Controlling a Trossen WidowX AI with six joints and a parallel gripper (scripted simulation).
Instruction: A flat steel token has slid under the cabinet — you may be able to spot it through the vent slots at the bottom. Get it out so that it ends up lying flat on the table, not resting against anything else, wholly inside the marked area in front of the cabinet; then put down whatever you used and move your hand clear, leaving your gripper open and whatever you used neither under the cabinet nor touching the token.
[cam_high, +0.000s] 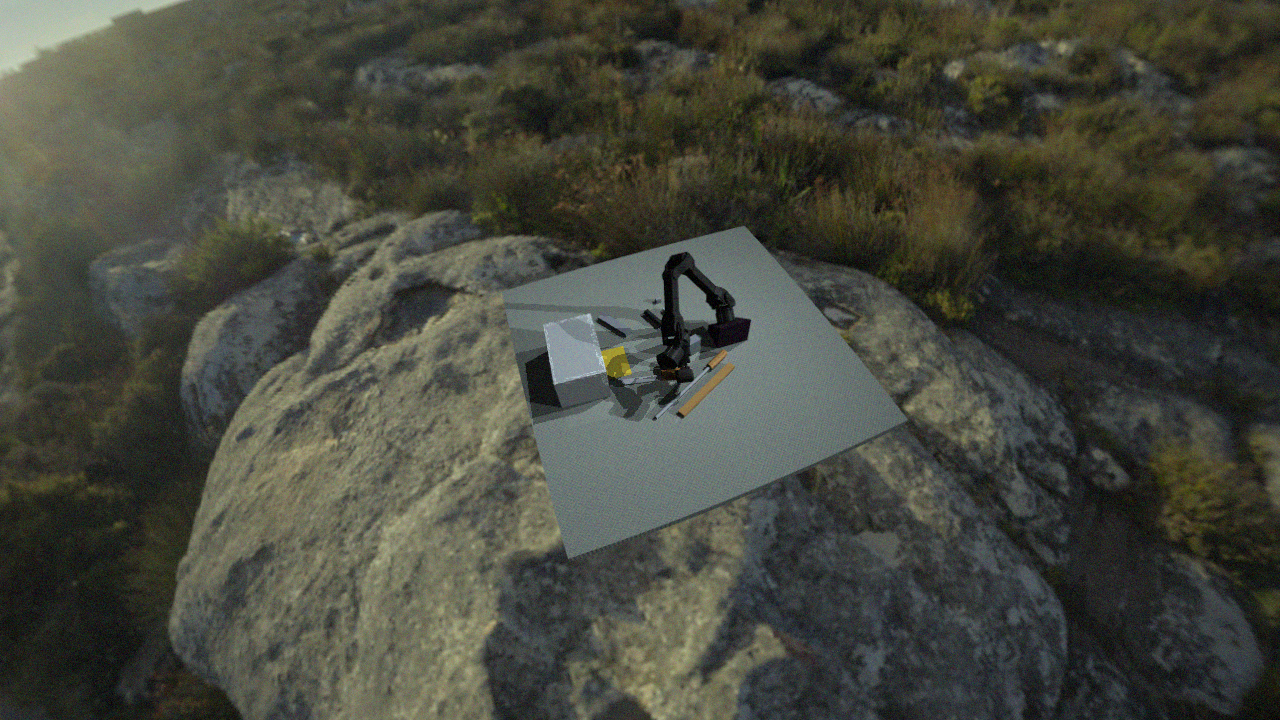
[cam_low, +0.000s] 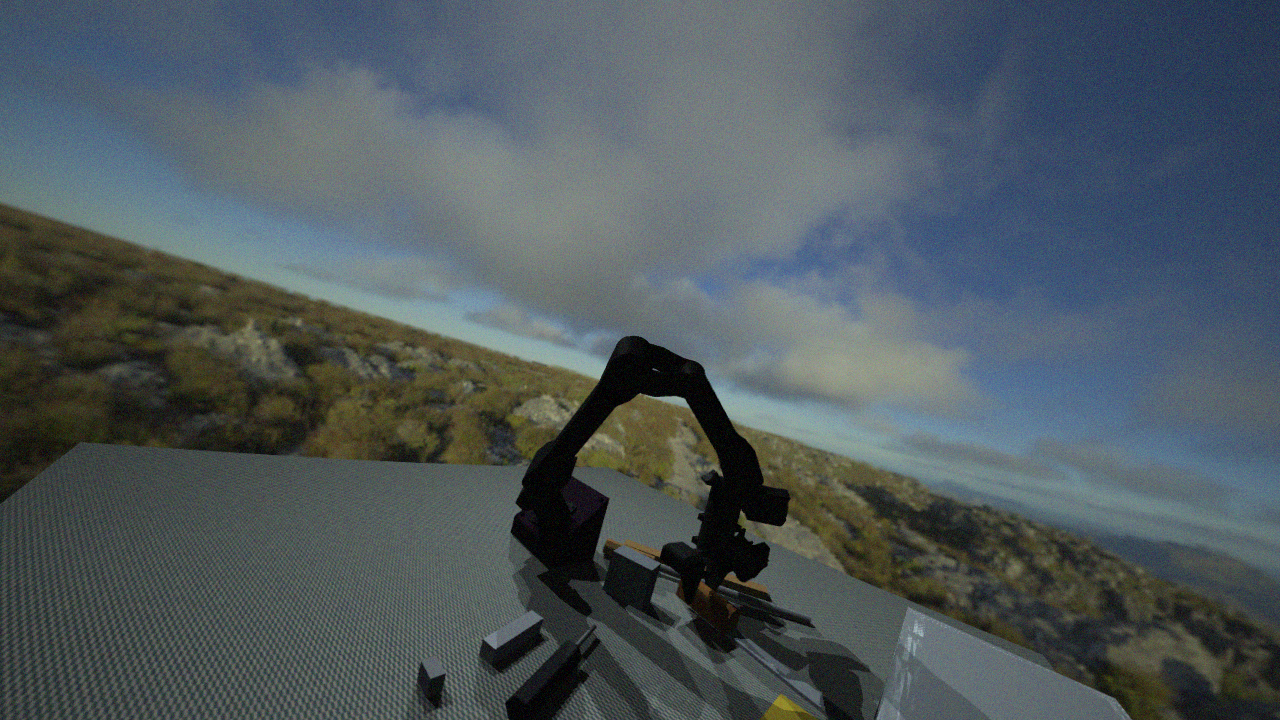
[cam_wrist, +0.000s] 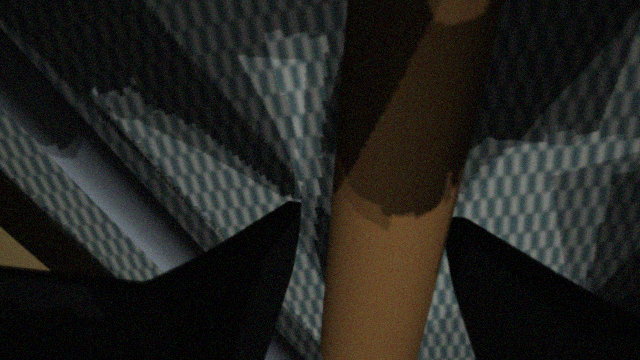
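The wooden stick lies 6 cm behind my gripper tip and 10 cm to the left of it. The rest, counted from my gripper tip: grey bar: 10 cm behind, 31 cm to the right; then grey block: 9 cm behind, 9 cm to the right, 3 cm above; then small grey cube: 9 cm behind, 41 cm to the right.
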